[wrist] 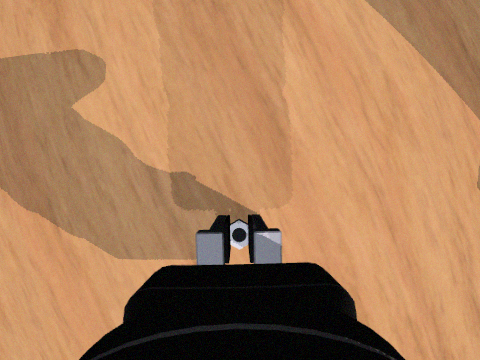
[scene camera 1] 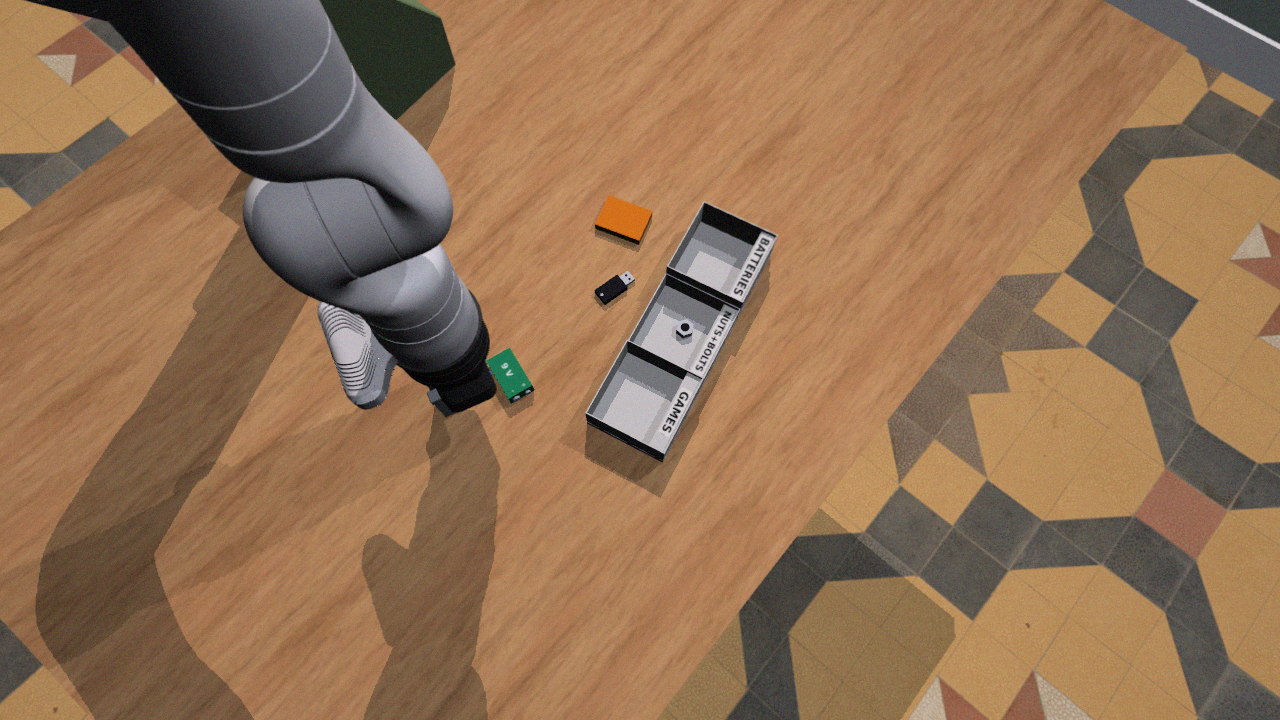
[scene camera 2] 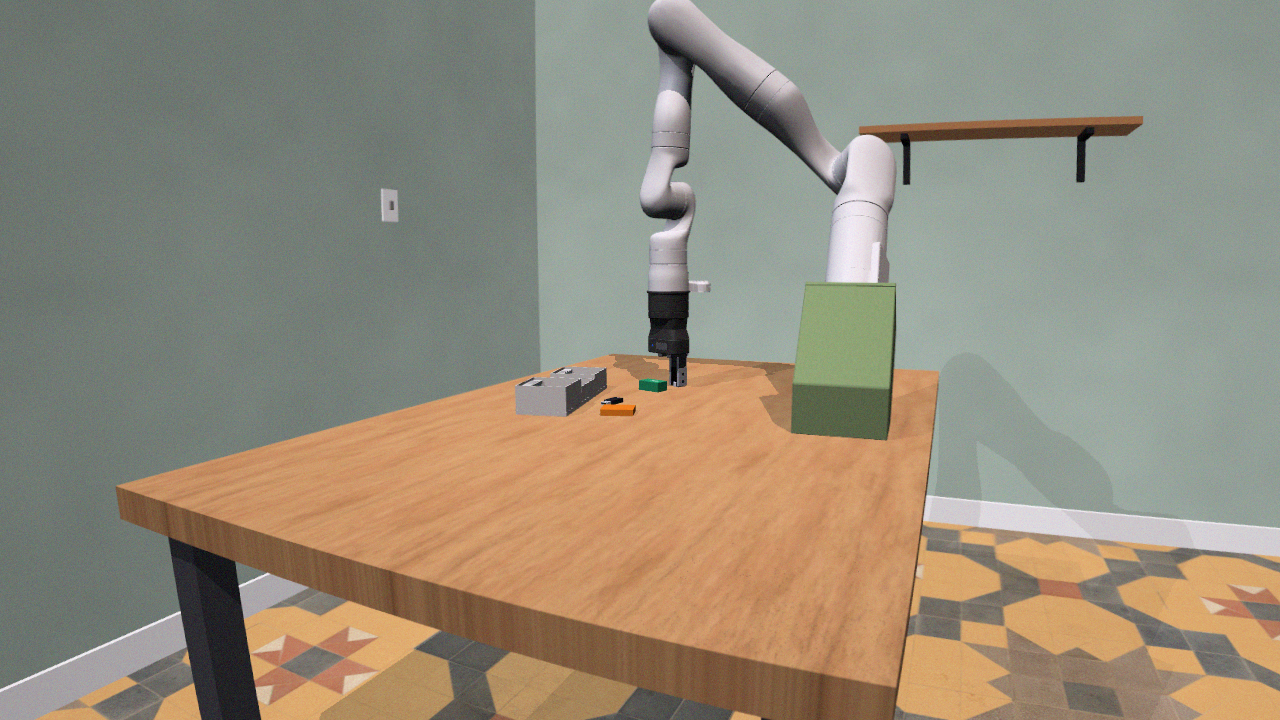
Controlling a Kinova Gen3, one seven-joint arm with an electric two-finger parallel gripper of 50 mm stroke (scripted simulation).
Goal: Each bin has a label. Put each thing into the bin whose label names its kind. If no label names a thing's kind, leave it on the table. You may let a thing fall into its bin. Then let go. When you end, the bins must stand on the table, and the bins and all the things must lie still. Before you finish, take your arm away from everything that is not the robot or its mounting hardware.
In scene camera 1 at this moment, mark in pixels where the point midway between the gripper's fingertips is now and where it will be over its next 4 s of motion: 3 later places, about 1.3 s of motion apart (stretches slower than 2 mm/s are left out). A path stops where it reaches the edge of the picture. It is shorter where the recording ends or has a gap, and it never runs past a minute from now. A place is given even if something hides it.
My gripper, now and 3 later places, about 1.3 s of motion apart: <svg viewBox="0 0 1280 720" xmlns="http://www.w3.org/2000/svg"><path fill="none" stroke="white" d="M451 400L436 383L579 334L679 308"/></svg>
